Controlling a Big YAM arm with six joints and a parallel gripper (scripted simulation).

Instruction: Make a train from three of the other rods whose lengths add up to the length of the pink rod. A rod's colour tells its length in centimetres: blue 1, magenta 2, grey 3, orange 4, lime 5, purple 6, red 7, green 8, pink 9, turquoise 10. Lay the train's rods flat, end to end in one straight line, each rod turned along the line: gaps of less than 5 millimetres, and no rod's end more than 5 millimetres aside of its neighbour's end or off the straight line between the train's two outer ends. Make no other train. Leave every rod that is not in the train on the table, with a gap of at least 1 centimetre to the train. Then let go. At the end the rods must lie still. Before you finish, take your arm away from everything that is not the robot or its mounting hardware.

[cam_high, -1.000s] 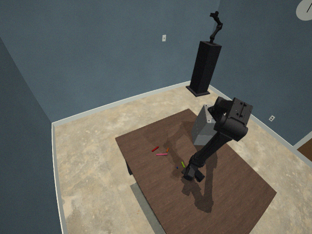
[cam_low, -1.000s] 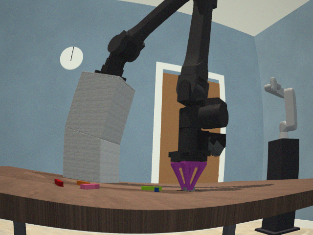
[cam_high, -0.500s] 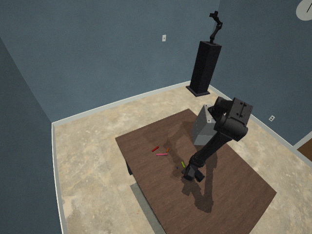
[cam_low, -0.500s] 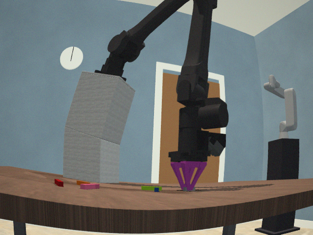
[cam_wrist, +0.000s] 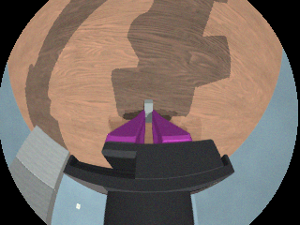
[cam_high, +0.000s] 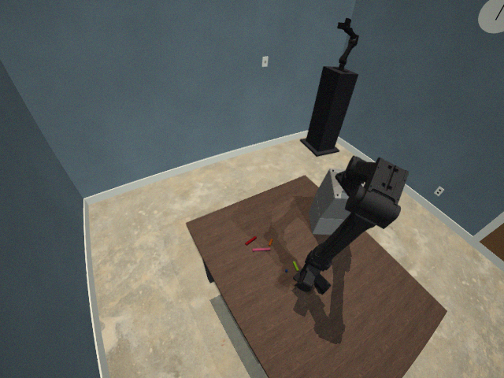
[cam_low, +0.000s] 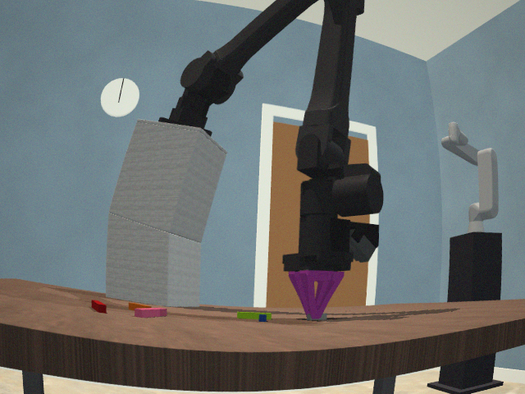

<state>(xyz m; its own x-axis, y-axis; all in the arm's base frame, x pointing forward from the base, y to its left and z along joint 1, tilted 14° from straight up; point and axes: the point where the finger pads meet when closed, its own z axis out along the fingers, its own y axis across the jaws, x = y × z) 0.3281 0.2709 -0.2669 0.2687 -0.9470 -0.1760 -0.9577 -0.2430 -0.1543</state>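
My hand is 1 cm to the right of the grey rod and 1 cm above it. Round my hand: lime rod 2 cm behind, 9 cm to the right, 1 cm below; blue rod 3 cm ahead, 8 cm to the right, 1 cm below; pink rod 10 cm ahead, 24 cm to the right, 1 cm below.
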